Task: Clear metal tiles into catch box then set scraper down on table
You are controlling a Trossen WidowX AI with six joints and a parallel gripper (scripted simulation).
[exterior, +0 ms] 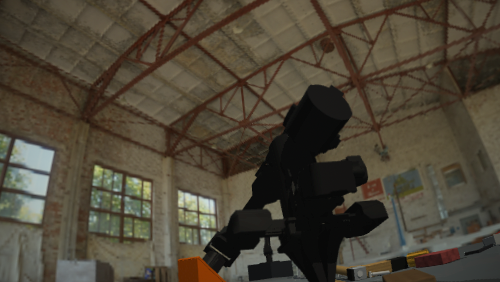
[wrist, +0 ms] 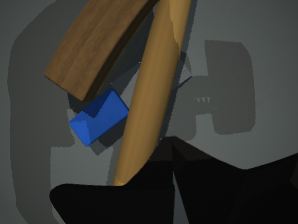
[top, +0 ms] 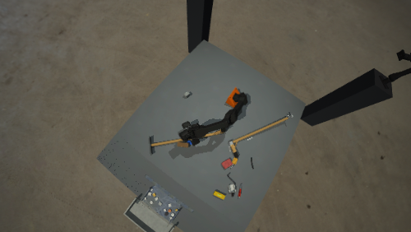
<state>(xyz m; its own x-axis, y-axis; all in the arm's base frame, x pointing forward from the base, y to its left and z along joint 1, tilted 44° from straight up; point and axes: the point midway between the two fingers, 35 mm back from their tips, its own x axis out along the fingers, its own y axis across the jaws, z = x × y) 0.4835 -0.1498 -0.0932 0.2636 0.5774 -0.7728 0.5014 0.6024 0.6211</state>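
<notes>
Now: gripper tip 5 cm below the long scraper and 3 cm short of it. Also, from my gripper tip: wooden block (8 cm ahead, 1 cm to the right); then grey piece (30 cm behind, 20 cm to the right, 1 cm above); then blue block (4 cm ahead, 1 cm to the left, 1 cm below).
</notes>
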